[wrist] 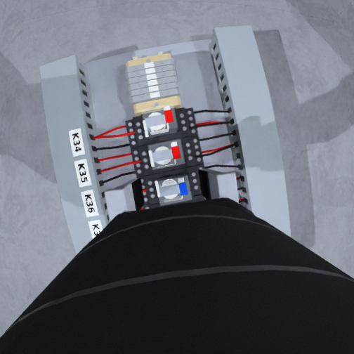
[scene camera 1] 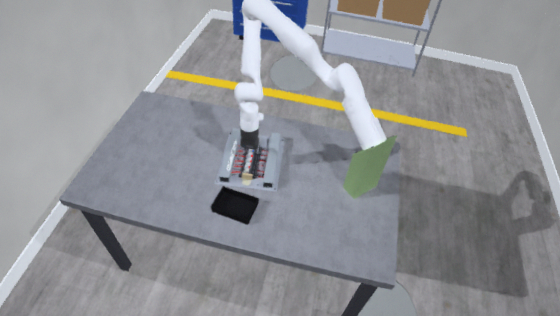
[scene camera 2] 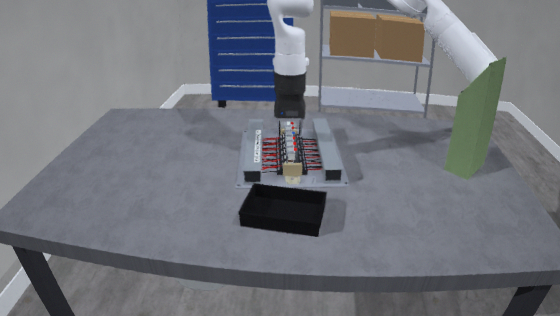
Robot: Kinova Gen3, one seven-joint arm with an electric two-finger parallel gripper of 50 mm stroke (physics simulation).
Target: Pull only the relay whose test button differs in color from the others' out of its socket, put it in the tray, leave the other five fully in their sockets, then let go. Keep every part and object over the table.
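Pixels of known places: gripper, fingertip midpoint: (scene camera 1: 251, 150) (scene camera 2: 289, 134); arm's base, link origin: (scene camera 1: 374, 145) (scene camera 2: 484, 73).
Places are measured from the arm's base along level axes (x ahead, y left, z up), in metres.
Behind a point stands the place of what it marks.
Note:
The relay with the blue test button (wrist: 170, 189) (scene camera 2: 293, 133) @(z -0.210, x 0.484, y -0.071 m) sits in its black socket, third from the terminal block. Relays with red buttons, such as the first (wrist: 156, 122) and second (wrist: 162, 156) from the block, sit in their sockets. My gripper (wrist: 170, 186) (scene camera 2: 290, 131) @(z -0.215, x 0.493, y -0.077 m) is open and points down, its fingers on either side of the blue-button relay in the wrist view, with nothing held. Exact finger height is hard to tell. The gripper body hides the relays nearer the arm in the wrist view. The black tray (scene camera 1: 230, 214) @(z -0.244, x 0.515, y 0.245 m) (scene camera 2: 280, 223) @(z -0.255, x 0.518, y 0.243 m) stands in front of the panel, empty.
Grey wire ducts (wrist: 60, 100) (wrist: 252, 110) flank the relay row, with red and black wires between. A beige-ended terminal block (wrist: 152, 80) (scene camera 2: 292, 170) @(z -0.253, x 0.489, y 0.043 m) stands at the row's tray end. A green angled block (scene camera 1: 367, 167) @(z -0.071, x 0.011, y 0.054 m) (scene camera 2: 472, 130) @(z -0.139, x 0.033, y 0.048 m) stands at the right, by another white arm section.

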